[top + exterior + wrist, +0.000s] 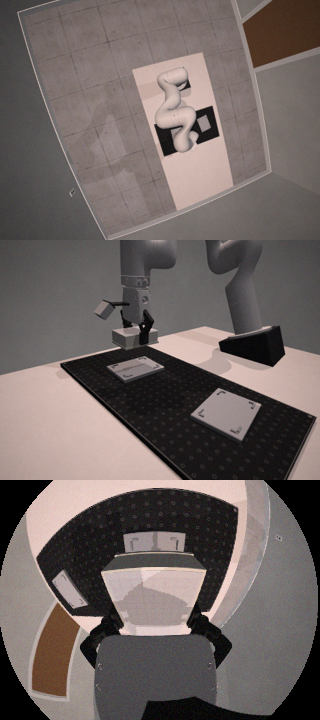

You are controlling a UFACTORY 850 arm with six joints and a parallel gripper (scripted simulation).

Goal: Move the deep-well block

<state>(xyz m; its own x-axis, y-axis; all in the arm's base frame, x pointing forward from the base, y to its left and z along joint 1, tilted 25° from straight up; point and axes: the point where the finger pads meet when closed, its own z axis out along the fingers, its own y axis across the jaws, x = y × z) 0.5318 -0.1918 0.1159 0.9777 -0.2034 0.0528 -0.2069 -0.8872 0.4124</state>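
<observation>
Right now the nest N2 is 110 mm below my hand. Round my hand: deep-well block (right at my hand); nest N1 (330 mm to the left, 110 mm below, 20 mm ahead).
</observation>
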